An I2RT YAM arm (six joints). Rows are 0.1 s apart.
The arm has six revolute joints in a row. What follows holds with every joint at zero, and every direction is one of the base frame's.
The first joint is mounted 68 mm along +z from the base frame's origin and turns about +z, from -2.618 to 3.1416 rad.
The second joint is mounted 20 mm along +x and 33.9 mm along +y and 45.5 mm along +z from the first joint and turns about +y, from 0 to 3.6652 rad.
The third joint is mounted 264 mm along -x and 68.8 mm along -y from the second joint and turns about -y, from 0 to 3.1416 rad.
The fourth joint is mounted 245 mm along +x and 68.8 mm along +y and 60 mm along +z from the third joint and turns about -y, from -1.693 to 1.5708 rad.
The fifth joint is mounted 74 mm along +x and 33.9 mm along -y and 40.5 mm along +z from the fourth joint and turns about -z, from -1.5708 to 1.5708 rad.
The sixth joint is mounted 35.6 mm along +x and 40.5 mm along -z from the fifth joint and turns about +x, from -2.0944 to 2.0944 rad.
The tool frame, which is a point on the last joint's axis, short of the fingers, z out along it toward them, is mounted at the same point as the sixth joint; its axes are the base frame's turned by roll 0, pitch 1.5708 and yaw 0 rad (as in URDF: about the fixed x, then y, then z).
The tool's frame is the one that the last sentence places.
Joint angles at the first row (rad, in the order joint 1, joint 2, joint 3, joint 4, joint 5, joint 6):
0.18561 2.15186 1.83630 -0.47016 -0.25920 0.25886
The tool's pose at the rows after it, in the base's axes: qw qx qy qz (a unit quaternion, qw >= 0); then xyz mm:
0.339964 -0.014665 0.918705 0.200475 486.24 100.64 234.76
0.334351 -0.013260 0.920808 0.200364 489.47 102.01 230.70
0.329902 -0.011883 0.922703 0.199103 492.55 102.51 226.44
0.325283 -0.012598 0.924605 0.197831 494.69 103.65 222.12
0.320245 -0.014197 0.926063 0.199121 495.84 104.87 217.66
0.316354 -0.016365 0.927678 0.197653 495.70 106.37 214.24
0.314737 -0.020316 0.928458 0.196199 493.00 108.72 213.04
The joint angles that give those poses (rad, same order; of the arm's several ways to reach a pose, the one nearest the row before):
0.18562 2.17012 1.85258 -0.47555 -0.26056 0.26096
0.18712 2.19016 1.87195 -0.48625 -0.26065 0.26388
0.18705 2.20864 1.88790 -0.49372 -0.25928 0.26479
0.18853 2.22402 1.89892 -0.49984 -0.25847 0.26289
0.19016 2.23531 1.90243 -0.50180 -0.26306 0.26145
0.19322 2.24052 1.90005 -0.50325 -0.26156 0.25794
0.19902 2.23281 1.88380 -0.49878 -0.25857 0.25351

